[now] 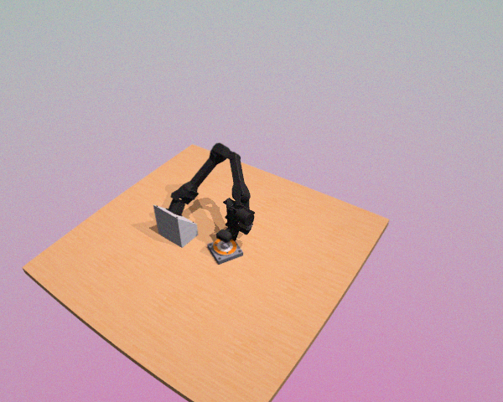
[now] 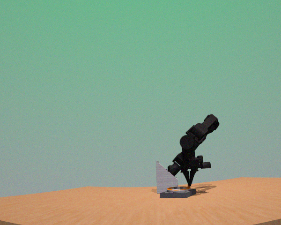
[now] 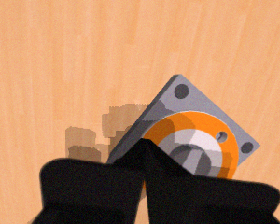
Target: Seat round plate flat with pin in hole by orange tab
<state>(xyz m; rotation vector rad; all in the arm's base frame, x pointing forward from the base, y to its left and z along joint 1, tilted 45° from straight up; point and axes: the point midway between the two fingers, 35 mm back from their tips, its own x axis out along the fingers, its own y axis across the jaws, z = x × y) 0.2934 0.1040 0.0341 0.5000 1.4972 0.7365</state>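
The grey base lies 50 mm to the right of my gripper tip, 20 mm below it and 10 mm behind it.
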